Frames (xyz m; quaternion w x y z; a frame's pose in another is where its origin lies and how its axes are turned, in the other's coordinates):
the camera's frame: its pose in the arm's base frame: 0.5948 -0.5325 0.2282 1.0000 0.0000 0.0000 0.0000
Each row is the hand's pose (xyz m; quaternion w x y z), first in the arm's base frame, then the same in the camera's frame.
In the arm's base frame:
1: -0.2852 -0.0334 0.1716 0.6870 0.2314 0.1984 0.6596
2: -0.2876 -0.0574 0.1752 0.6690 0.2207 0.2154 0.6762
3: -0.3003 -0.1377 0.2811 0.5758 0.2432 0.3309 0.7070
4: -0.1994 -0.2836 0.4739 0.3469 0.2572 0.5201 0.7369
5: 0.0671 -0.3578 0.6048 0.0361 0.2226 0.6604 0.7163
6: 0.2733 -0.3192 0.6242 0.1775 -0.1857 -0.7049 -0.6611
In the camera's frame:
1: -0.8800 0.4991 -0.0566 0.6870 0.2314 0.1984 0.6596
2: -0.8824 0.4751 -0.0530 0.6690 0.2207 0.2154 0.6762
3: -0.8951 0.3948 0.0529 0.5758 0.2432 0.3309 0.7070
4: -0.7942 0.2489 0.2457 0.3469 0.2572 0.5201 0.7369
5: -0.5277 0.1747 0.3766 0.0361 0.2226 0.6604 0.7163
6: -0.3215 0.2133 0.3960 0.1775 -0.1857 -0.7049 -0.6611

